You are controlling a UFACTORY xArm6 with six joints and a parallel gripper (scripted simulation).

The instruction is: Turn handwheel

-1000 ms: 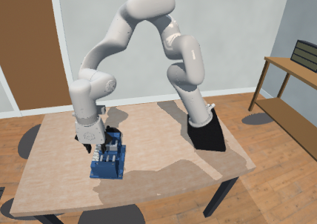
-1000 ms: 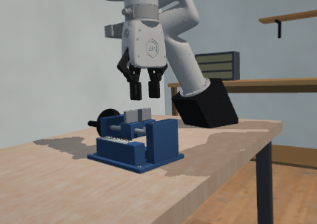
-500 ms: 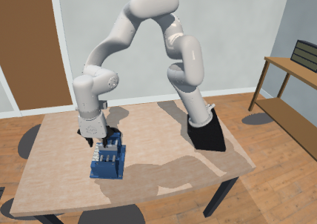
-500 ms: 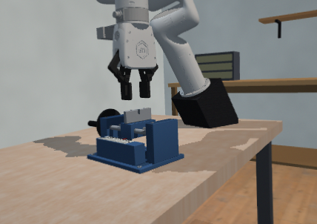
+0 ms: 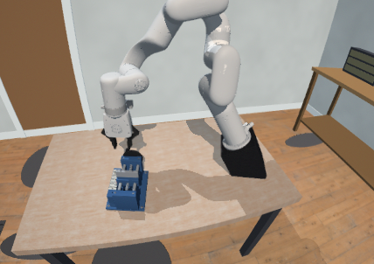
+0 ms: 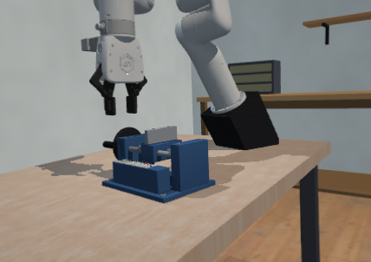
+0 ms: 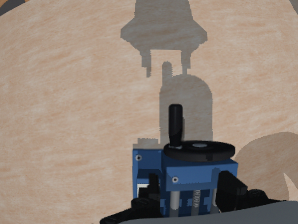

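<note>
The black handwheel is 20 mm behind my hand, 30 mm to the right of it and 90 mm below it. From my hand the other things lie so: grey stop block: 30 mm ahead, 100 mm to the left, 80 mm below.
</note>
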